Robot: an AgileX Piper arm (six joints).
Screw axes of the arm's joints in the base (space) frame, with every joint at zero. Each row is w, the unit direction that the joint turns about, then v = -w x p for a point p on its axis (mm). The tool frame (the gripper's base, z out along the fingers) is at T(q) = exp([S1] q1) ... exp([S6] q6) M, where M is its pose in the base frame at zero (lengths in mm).
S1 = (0, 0, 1, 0, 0, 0)
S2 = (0, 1, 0, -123, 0, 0)
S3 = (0, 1, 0, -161.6, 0, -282.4)
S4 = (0.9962, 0, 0.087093, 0, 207.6, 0)
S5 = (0, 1, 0, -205.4, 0, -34.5)
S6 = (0.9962, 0, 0.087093, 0, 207.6, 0)
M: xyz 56.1 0 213.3 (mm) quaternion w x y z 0.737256 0 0.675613 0
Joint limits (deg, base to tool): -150..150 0..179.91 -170..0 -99.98..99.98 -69.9..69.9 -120..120
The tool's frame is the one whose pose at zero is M.
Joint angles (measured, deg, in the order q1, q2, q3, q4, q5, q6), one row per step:
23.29 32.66 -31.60 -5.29 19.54 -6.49
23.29 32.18 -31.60 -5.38 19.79 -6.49
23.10 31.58 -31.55 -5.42 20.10 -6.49
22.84 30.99 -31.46 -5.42 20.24 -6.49
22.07 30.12 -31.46 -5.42 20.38 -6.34
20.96 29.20 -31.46 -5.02 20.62 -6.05
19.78 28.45 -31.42 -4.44 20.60 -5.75
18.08 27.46 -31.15 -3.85 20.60 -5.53
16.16 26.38 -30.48 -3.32 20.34 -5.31
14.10 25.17 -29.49 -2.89 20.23 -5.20
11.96 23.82 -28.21 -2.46 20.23 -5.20
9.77 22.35 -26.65 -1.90 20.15 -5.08
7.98 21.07 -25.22 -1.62 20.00 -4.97
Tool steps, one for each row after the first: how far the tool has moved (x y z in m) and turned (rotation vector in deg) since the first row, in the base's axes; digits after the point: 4 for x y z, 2 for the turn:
-0.0016 -0.0008 0.0006 0.01 -0.25 -0.03
-0.0035 -0.0021 0.0011 0.07 -0.48 -0.25
-0.0052 -0.0034 0.0015 0.21 -0.82 -0.53
-0.0075 -0.0060 0.0030 0.63 -1.44 -1.35
-0.0100 -0.0090 0.0043 1.50 -1.83 -2.51
-0.0119 -0.0117 0.0055 2.56 -2.21 -3.69
-0.0143 -0.0154 0.0057 3.54 -2.64 -5.36
-0.0166 -0.0192 0.0040 4.41 -3.09 -7.23
-0.0191 -0.0232 0.0004 4.97 -3.31 -9.25
-0.0220 -0.0272 -0.0048 5.34 -3.34 -11.33
-0.0251 -0.0309 -0.0115 5.92 -3.24 -13.47
-0.0277 -0.0338 -0.0177 6.25 -3.23 -15.25

